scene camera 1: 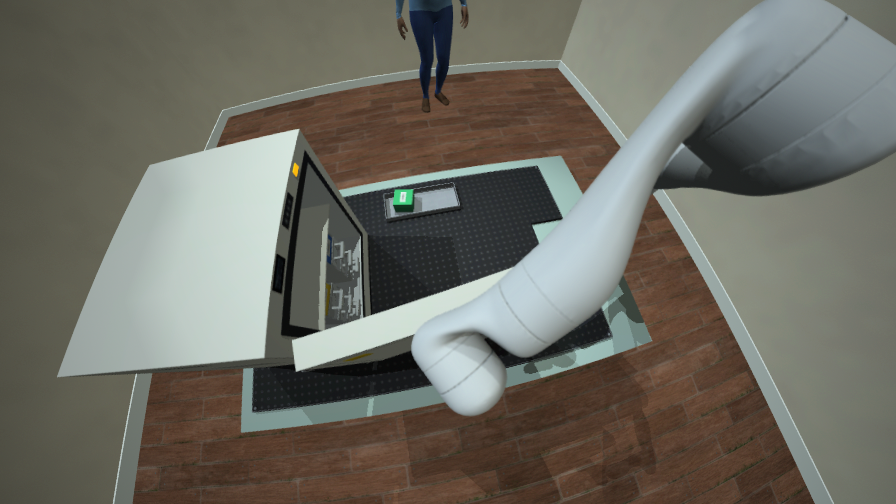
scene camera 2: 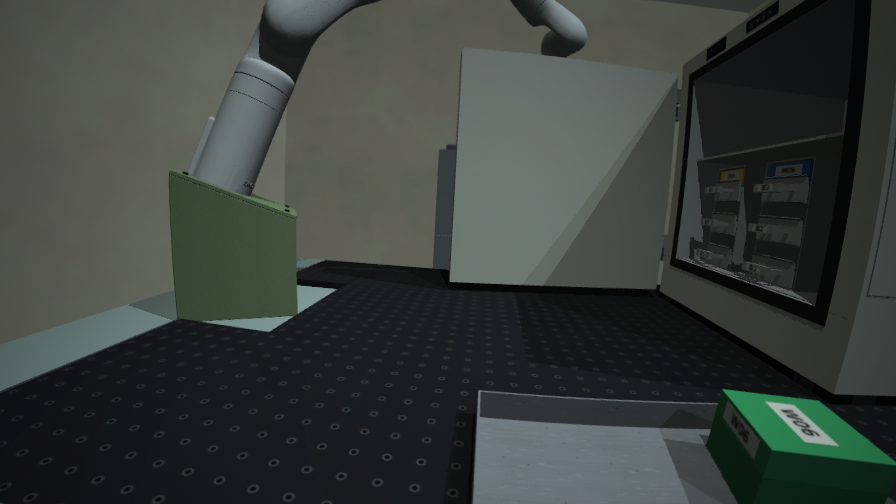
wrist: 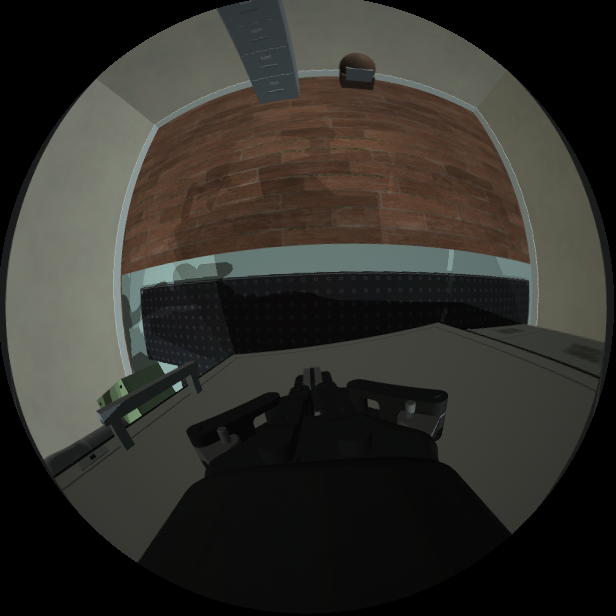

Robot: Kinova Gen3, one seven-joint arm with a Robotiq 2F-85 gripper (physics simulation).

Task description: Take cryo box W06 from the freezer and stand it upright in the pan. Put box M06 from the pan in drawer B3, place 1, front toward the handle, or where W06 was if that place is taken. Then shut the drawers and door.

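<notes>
The green cryo box M06 [scene camera 1: 402, 198] lies flat at the left end of the grey pan [scene camera 1: 421, 201]; its white label shows in scene camera 2 [scene camera 2: 802, 448]. The freezer [scene camera 1: 187, 250] stands with its door [scene camera 2: 551, 169] swung wide open. Inside are two drawer racks, one yellow-tagged [scene camera 2: 726, 216] and one blue-tagged [scene camera 2: 783, 216], with all drawers pushed in. Box W06 is not visible. My gripper [wrist: 313, 378] is shut and empty, close over the door's outer face, to the right of the door handle [wrist: 149, 396]. The scene views hide it behind my arm and the door.
My arm [scene camera 1: 563, 275] reaches over the open door's [scene camera 1: 401, 316] top edge. My green base pedestal [scene camera 2: 233, 250] stands at the table's corner. A person [scene camera 1: 432, 43] stands at the far wall. A grey cabinet [wrist: 267, 51] stands by the wall.
</notes>
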